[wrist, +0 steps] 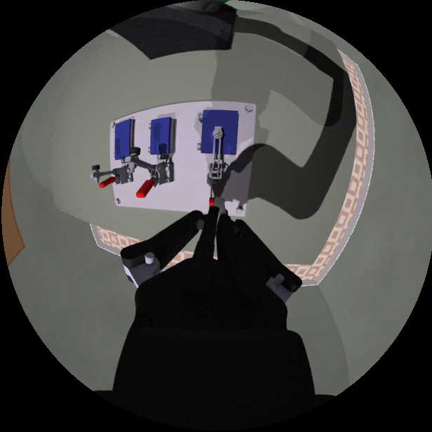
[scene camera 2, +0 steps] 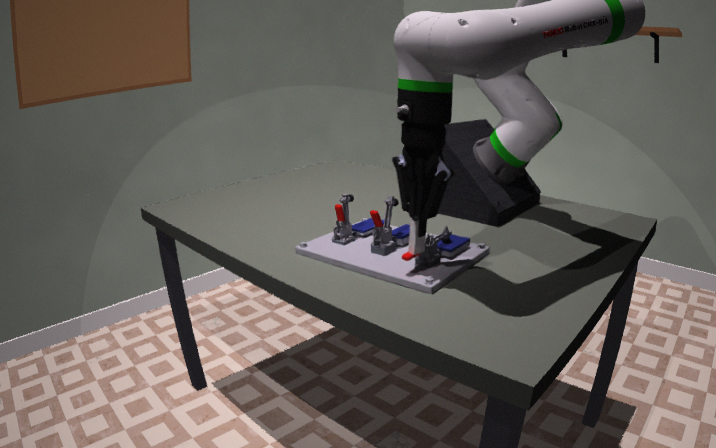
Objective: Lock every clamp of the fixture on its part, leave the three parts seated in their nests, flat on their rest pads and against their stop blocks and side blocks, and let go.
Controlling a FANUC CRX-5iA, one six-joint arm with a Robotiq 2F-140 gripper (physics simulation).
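Frame: origin at the arm's base, x ahead, y left, z up, level; metres.
Seen in the pictures: gripper, fingertip midpoint: (scene camera 2: pixel 416 251); arm's base, link origin: (scene camera 2: pixel 493 162).
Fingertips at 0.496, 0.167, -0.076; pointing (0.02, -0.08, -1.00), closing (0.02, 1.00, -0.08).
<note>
Offsets run from my fingertips to a thing's top centre, as dx, dy, dz. "*": to the spot under its first point. Level surfaces: height alone.
Three blue-topped parts sit on the pale fixture plate @[* +0.050, -0.152, -0.041] (scene camera 2: pixel 343 258) (wrist: pixel 187 192): left (scene camera 2: pixel 368 227) (wrist: pixel 123 141), middle (scene camera 2: pixel 401 234) (wrist: pixel 160 136) and right (scene camera 2: pixel 455 243) (wrist: pixel 229 125). The left clamp @[* -0.005, -0.220, -0.018] (scene camera 2: pixel 343 233) (wrist: pixel 122 174) and the middle clamp @[* -0.016, -0.109, -0.020] (scene camera 2: pixel 382 245) (wrist: pixel 164 173) stand open, arms raised off their parts, red handles up. The right clamp @[-0.049, -0.015, +0.016] (scene camera 2: pixel 431 252) (wrist: pixel 216 172) has its arm down over the right part; its red handle @[* +0.022, +0.003, -0.002] (scene camera 2: pixel 409 256) (wrist: pixel 211 202) is low, pointing to the front. My gripper (scene camera 2: pixel 416 251) (wrist: pixel 217 204) is shut and empty, its tips at this handle, partly hiding it. Exact pad contact cannot be told.
The plate lies on a grey-green table @[dz -0.056] (scene camera 2: pixel 253 211) (wrist: pixel 175 75). The dark robot base (scene camera 2: pixel 475 190) (wrist: pixel 185 35) stands behind it. Bolt heads stand at the plate's corners. The arm's shadow falls across the table on the right.
</note>
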